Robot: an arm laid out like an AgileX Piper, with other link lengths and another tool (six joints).
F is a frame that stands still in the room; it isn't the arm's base.
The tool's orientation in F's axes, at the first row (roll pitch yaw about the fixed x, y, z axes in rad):
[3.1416 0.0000 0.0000]
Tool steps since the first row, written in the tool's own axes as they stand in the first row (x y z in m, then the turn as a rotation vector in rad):
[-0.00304 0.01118 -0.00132 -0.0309 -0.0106 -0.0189]
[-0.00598 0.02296 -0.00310 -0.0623 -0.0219 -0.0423]
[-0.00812 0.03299 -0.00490 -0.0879 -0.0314 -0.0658]
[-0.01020 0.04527 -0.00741 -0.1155 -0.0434 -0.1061]
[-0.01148 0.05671 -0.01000 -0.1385 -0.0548 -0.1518]
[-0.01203 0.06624 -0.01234 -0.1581 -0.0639 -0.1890]
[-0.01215 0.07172 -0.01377 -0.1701 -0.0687 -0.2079]
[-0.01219 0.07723 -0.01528 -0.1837 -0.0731 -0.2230]
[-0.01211 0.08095 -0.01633 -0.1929 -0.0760 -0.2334]
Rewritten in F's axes. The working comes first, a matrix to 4 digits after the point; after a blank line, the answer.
The tool's axes in the first row as the columns of a matrix, in F's axes (used below as rounded here):
[1.0000 0.0000 0.0000]
[0.0000 -1.0000 0.0000]
[0.0000 0.0000 -1.0000]

[-0.00304 -0.01118 0.00132 -0.0309 0.0106 0.0189]
[-0.00598 -0.02296 0.00310 -0.0623 0.0219 0.0423]
[-0.00812 -0.03299 0.00490 -0.0879 0.0314 0.0658]
[-0.01020 -0.04527 0.00741 -0.1155 0.0434 0.1061]
[-0.01148 -0.05671 0.01000 -0.1385 0.0548 0.1518]
[-0.01203 -0.06624 0.01234 -0.1581 0.0639 0.1890]
[-0.01215 -0.07172 0.01377 -0.1701 0.0687 0.2079]
[-0.01219 -0.07723 0.01528 -0.1837 0.0731 0.2230]
[-0.01211 -0.08095 0.01633 -0.1929 0.0760 0.2334]

